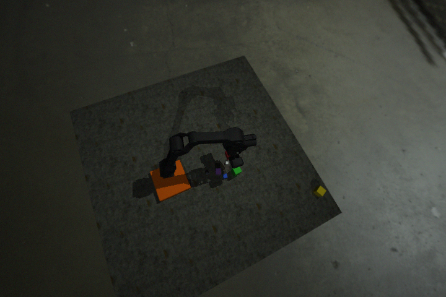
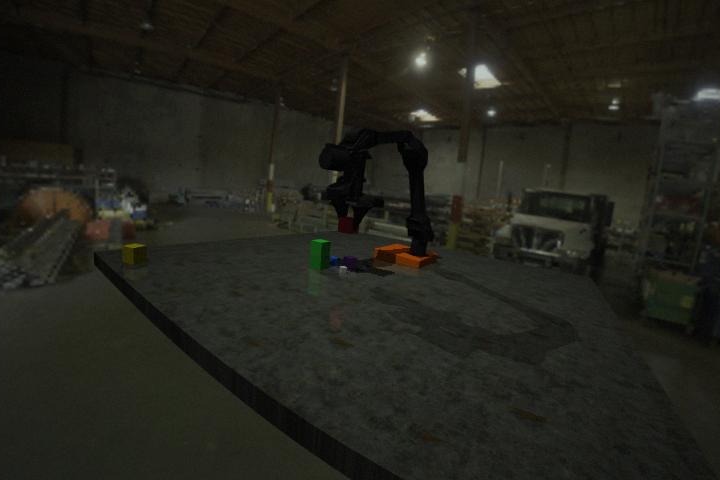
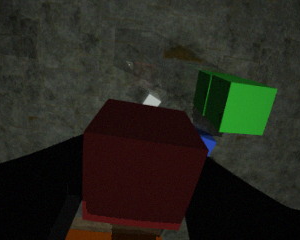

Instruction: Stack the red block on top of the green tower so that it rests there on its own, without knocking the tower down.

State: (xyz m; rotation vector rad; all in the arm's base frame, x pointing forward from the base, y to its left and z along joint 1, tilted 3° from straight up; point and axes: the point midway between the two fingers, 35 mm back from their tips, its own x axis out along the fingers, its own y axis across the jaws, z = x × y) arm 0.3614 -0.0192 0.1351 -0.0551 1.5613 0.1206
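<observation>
My gripper tip is now 40 mm past the blue block, 90 mm to the left of it and 120 mm above it. Also, from my gripper tip: purple block: 80 mm behind, 50 mm to the right, 110 mm below; red block: 10 mm above; small white block: 10 mm behind, 10 mm to the right, 120 mm below.
</observation>
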